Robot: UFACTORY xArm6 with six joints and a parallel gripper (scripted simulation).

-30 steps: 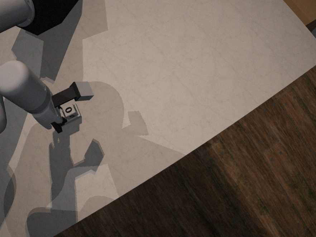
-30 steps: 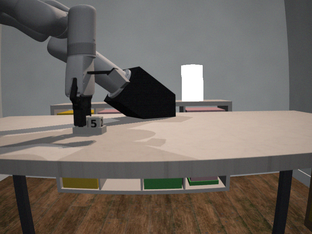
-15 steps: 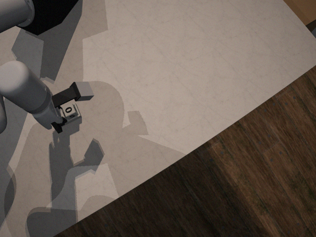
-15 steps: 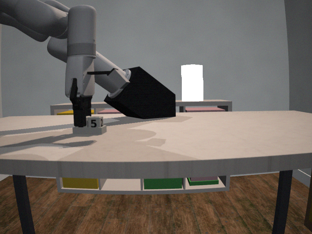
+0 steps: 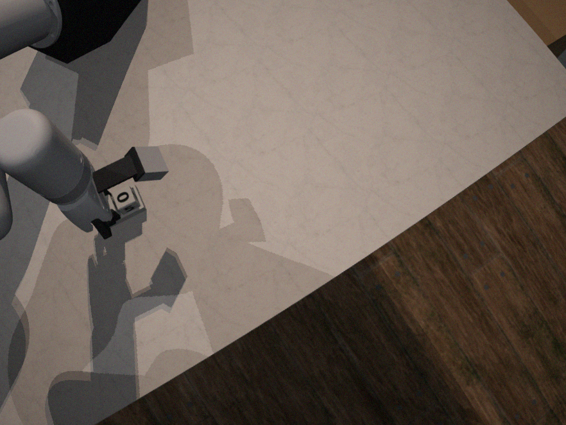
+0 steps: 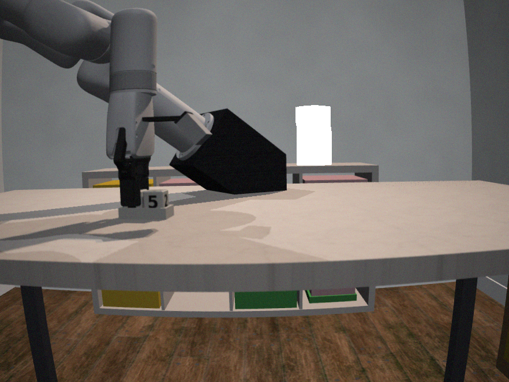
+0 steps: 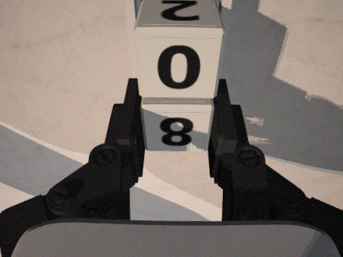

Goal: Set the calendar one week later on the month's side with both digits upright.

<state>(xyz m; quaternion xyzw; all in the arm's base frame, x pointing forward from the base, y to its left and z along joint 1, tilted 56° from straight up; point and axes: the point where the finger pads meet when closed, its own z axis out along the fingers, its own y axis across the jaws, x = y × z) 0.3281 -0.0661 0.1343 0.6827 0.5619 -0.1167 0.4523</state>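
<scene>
My gripper is now 10 mm above the white cube. The rest, counted from my hand: grey tray (10 mm ahead, 20 mm to the left, 30 mm below).
</scene>
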